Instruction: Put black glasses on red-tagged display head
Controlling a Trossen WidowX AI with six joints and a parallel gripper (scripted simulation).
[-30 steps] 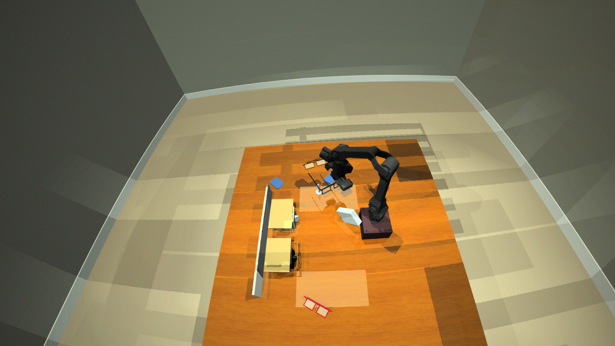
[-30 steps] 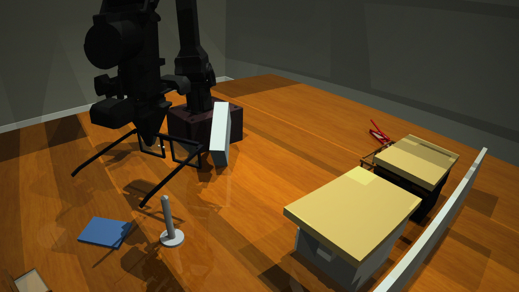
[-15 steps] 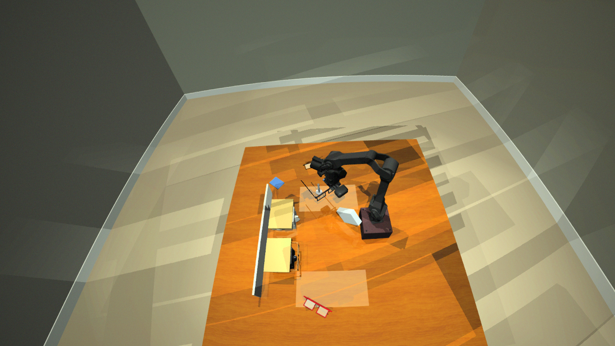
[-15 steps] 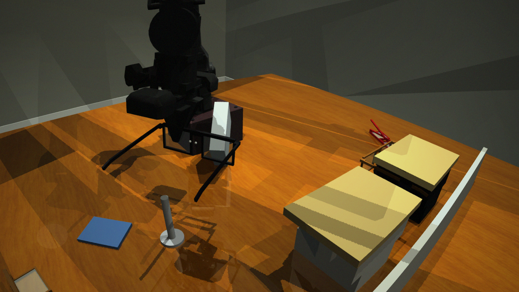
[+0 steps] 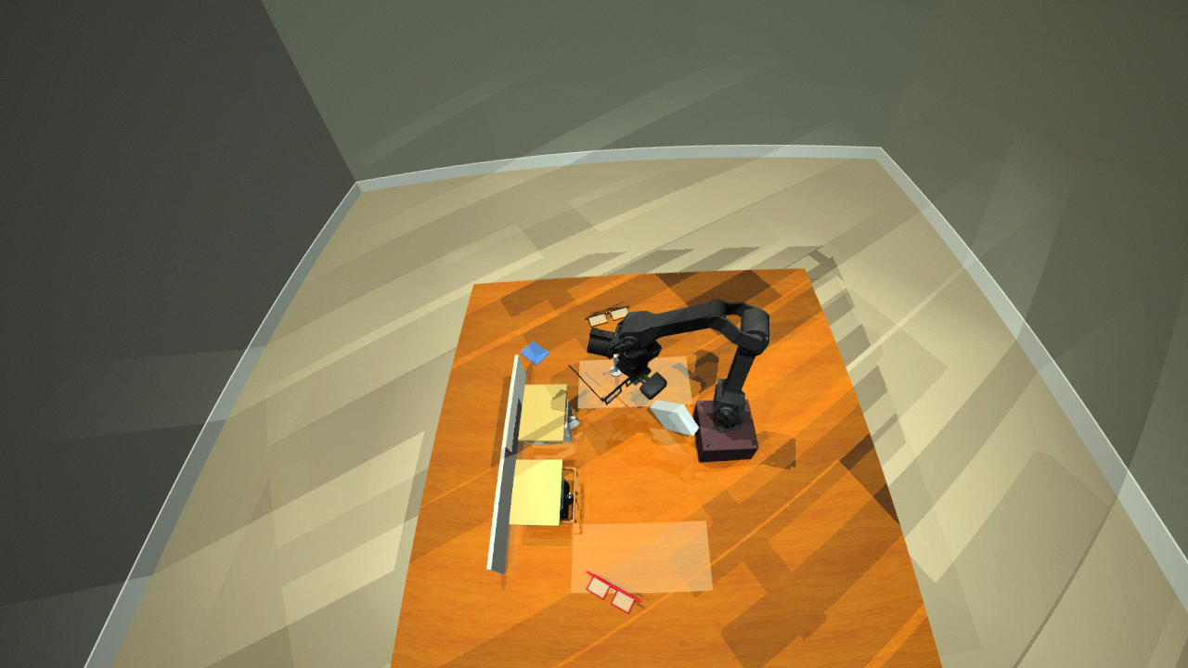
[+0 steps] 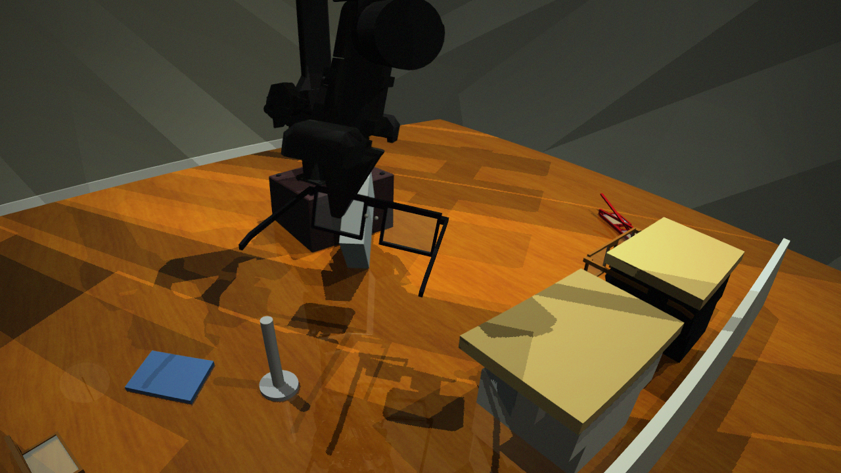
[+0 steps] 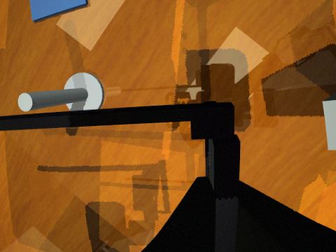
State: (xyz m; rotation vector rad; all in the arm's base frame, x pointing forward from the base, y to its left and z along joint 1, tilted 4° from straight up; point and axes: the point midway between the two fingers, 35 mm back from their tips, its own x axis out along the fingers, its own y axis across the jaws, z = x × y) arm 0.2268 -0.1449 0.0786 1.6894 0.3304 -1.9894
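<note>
The white block is 90 mm behind my gripper tip, 110 mm to the left of it and 70 mm below it. Also, from my gripper tip: dark head: 270 mm ahead, 260 mm to the left, 80 mm below; grey post: 30 mm ahead, 120 mm to the right, 110 mm below; pale head: 230 mm ahead, 40 mm to the left, 80 mm below.
</note>
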